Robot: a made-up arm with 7 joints.
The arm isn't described. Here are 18 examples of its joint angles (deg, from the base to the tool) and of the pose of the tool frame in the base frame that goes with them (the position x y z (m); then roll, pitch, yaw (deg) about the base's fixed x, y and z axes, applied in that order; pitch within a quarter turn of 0, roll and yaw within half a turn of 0).
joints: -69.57 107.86 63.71 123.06 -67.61 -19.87 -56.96
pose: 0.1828 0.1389 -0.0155 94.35 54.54 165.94
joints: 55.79 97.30 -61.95 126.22 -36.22 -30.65 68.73
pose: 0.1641 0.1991 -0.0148 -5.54 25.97 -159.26
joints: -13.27 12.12 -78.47 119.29 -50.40 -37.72 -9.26
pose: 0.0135 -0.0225 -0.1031 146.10 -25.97 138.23
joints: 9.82 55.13 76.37 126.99 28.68 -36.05 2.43
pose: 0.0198 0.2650 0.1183 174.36 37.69 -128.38
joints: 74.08 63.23 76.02 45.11 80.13 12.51 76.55
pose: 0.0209 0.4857 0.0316 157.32 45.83 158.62
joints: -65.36 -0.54 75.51 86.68 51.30 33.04 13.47
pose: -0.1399 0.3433 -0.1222 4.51 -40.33 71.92
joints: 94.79 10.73 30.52 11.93 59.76 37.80 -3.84
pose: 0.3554 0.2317 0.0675 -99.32 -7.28 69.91
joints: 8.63 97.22 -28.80 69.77 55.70 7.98 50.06
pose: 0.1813 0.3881 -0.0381 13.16 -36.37 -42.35
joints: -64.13 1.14 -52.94 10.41 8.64 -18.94 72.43
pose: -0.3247 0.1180 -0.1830 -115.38 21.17 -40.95
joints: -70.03 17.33 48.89 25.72 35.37 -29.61 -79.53
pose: -0.2778 0.3123 -0.1650 145.14 -23.94 25.73
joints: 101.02 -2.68 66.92 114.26 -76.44 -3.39 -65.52
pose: 0.0695 0.3142 0.0904 -55.77 -51.06 -125.91
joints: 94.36 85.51 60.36 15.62 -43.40 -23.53 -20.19
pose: -0.0226 0.5109 0.0265 -121.65 -52.60 -115.08
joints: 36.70 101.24 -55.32 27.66 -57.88 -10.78 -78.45
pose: 0.0510 0.5009 0.0248 126.49 73.78 -62.49
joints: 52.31 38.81 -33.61 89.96 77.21 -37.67 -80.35
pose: 0.2666 0.1529 0.0161 -80.77 -23.27 134.58
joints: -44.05 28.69 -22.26 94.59 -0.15 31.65 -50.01
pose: 0.0236 0.1417 -0.2556 53.40 -12.07 -36.41
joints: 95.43 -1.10 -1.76 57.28 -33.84 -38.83 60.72
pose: 0.2599 0.1302 0.2029 102.22 15.93 -154.69
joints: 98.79 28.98 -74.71 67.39 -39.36 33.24 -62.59
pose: 0.2940 0.0954 0.0974 -166.76 17.24 -82.21
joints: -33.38 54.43 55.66 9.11 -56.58 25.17 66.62
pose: -0.0911 0.4599 -0.1725 9.80 41.16 23.34
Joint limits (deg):
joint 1: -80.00..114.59
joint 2: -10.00..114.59
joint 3: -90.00..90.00
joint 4: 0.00..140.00
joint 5: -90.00..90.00
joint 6: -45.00..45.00
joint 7: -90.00..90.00
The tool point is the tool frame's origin. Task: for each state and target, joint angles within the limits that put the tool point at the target. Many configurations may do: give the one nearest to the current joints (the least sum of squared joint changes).
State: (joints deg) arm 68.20 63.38 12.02 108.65 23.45 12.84 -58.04
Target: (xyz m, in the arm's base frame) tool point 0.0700 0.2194 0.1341
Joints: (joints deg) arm 50.70 45.81 27.38 127.77 23.45 12.84 -58.04
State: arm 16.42 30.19 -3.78 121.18 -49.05 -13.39 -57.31
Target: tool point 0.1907 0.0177 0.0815
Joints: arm 53.99 -8.68 -30.73 101.00 -49.05 -13.39 -57.31
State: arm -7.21 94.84 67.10 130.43 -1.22 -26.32 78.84
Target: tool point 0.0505 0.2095 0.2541
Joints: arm 0.79 113.88 75.18 89.68 -1.22 -26.32 78.84
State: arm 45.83 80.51 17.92 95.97 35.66 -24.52 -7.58
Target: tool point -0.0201 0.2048 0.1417
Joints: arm 60.11 65.27 43.39 132.62 35.66 -24.52 -7.58
